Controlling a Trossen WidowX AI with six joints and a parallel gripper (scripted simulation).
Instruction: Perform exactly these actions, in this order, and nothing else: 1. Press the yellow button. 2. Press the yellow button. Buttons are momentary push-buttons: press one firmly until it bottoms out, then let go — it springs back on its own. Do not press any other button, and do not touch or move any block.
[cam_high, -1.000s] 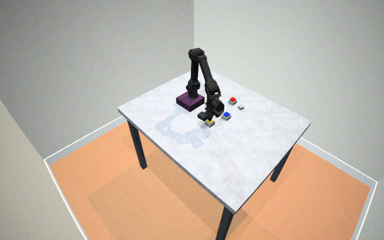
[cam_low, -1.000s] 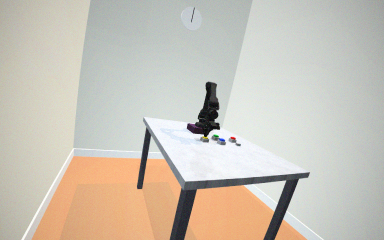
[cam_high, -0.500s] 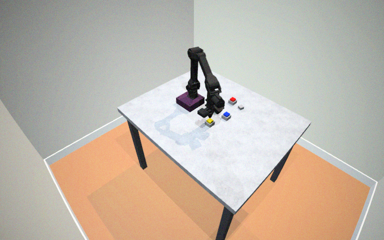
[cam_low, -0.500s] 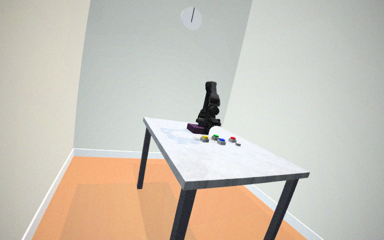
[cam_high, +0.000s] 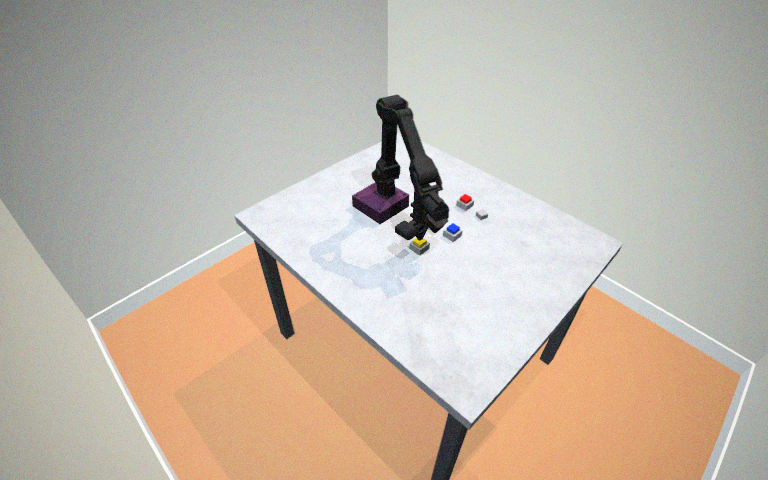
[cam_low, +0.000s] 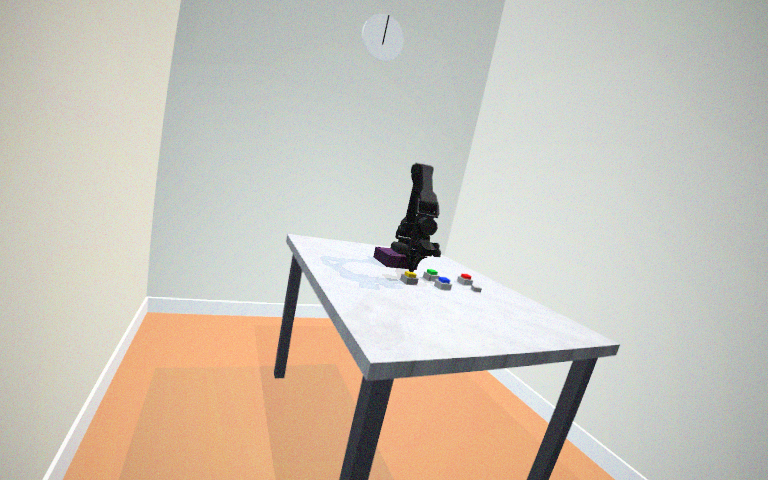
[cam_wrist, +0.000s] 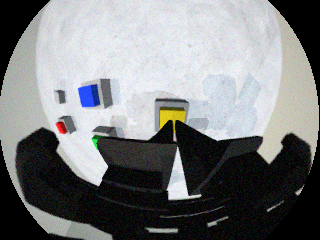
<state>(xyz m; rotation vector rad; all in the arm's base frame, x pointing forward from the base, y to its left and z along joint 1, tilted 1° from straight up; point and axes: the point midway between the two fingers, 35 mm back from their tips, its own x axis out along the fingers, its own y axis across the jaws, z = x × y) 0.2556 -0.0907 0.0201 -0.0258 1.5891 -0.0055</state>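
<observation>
Right now my gripper tip is 1 cm above the yellow button. The rest, counted from my gripper tip: small grey block (4 cm ahead, 29 cm to the left, 3 cm below); then blue button (3 cm ahead, 13 cm to the left, 1 cm below); then green button (6 cm behind, 14 cm to the left, 1 cm below).
</observation>
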